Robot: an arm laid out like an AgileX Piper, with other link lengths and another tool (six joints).
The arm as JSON. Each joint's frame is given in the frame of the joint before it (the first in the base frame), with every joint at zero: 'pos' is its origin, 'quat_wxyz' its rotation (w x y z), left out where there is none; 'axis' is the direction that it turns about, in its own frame. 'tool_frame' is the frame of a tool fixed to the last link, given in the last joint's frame.
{
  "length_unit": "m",
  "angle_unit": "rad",
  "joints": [
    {
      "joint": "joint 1",
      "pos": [
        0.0,
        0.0,
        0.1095
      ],
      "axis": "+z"
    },
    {
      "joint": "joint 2",
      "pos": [
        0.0,
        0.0,
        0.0
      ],
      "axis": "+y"
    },
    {
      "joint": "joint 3",
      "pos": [
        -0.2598,
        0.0,
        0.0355
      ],
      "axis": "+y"
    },
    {
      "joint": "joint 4",
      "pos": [
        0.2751,
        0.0,
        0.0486
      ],
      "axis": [
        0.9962,
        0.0,
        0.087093
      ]
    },
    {
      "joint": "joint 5",
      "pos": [
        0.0,
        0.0,
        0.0
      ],
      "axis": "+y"
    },
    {
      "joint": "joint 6",
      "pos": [
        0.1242,
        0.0,
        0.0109
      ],
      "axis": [
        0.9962,
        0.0,
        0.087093
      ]
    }
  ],
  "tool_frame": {
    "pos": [
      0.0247,
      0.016,
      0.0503
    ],
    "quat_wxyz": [
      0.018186,
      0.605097,
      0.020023,
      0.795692
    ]
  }
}
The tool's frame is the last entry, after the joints.
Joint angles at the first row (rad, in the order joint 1, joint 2, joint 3, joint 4, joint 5, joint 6):
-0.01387 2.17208 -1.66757 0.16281 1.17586 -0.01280
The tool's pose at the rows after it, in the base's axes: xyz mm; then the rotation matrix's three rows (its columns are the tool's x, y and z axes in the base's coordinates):
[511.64 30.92 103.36], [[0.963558 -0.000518 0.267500], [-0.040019 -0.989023 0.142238], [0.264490 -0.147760 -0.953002]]
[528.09 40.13 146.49], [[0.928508 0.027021 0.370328], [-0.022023 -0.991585 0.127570], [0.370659 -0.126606 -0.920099]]
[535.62 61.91 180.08], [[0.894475 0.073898 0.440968], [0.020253 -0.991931 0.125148], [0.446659 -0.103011 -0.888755]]
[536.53 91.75 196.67], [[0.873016 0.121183 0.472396], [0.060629 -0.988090 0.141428], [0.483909 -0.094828 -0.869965]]
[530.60 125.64 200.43], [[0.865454 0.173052 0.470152], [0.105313 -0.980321 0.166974], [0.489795 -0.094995 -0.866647]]
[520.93 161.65 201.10], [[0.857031 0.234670 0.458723], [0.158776 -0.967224 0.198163], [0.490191 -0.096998 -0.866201]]
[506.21 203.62 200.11], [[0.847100 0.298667 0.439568], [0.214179 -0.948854 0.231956], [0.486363 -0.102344 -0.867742]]
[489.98 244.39 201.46], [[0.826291 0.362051 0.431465], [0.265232 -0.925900 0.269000], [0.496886 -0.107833 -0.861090]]
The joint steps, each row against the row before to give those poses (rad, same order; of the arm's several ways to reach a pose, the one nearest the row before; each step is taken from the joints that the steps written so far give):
0.00437 -0.00220 -0.12754 -0.00340 0.02461 0.01279
0.02479 -0.01809 -0.10085 -0.02361 0.00501 0.01885
0.04757 -0.01274 -0.07753 -0.02649 0.00619 0.01447
0.05939 -0.00093 -0.04490 -0.01331 0.00237 0.01773
0.06557 0.00000 -0.01115 -0.00466 0.00311 0.01479
0.06893 0.00000 -0.00202 0.00000 0.00090 0.00613
0.08307 0.00165 0.00000 0.00000 0.00087 0.01680
0.08198 -0.00002 0.00003 0.00000 -0.01402 0.01513

